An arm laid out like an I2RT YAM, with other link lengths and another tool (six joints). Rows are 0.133 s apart.
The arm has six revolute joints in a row. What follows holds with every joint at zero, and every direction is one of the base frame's.
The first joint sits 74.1 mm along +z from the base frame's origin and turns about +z.
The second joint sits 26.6 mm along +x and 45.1 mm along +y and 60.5 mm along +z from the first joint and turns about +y.
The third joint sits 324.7 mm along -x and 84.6 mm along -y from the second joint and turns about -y.
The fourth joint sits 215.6 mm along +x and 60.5 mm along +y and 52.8 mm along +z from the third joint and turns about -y.
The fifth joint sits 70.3 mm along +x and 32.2 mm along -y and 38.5 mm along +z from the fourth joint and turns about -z.
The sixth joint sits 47 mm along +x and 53.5 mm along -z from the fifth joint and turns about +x.
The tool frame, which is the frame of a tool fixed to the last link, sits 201 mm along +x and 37 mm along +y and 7 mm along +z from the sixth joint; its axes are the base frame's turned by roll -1.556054, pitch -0.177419 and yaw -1.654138 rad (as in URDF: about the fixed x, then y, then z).
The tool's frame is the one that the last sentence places.
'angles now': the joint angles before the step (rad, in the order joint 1, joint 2, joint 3, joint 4, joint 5, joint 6). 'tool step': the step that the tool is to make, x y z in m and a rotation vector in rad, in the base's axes. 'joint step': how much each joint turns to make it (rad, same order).
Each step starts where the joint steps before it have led.
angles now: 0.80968, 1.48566, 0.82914, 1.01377, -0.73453, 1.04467
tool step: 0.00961, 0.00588, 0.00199, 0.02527, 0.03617, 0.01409
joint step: -0.00265, 0.05225, 0.01183, 0.07589, 0.00039, 0.06294
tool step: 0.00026, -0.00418, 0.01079, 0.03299, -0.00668, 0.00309
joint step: -0.00575, 0.00420, 0.00493, 0.04583, -0.00078, 0.02709
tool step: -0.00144, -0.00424, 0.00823, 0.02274, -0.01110, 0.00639
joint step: -0.00685, -0.00002, 0.00460, 0.03123, -0.00838, 0.01754
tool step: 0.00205, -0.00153, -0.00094, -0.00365, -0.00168, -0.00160
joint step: -0.00955, 0.00002, -0.00001, -0.00112, -0.00879, 0.00039
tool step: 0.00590, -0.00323, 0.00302, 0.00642, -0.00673, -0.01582
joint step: -0.01487, -0.00002, 0.00572, 0.00303, 0.00077, -0.00077
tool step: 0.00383, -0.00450, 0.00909, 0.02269, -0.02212, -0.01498
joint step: -0.01297, 0.00117, 0.01301, 0.01983, 0.00229, 0.00000
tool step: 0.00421, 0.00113, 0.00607, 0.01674, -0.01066, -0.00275
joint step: -0.00382, 0.01792, 0.02248, 0.01909, 0.00153, 0.00649
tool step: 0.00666, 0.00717, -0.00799, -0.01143, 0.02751, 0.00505
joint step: 0.00421, 0.02785, 0.00419, 0.00458, 0.00459, 0.01296
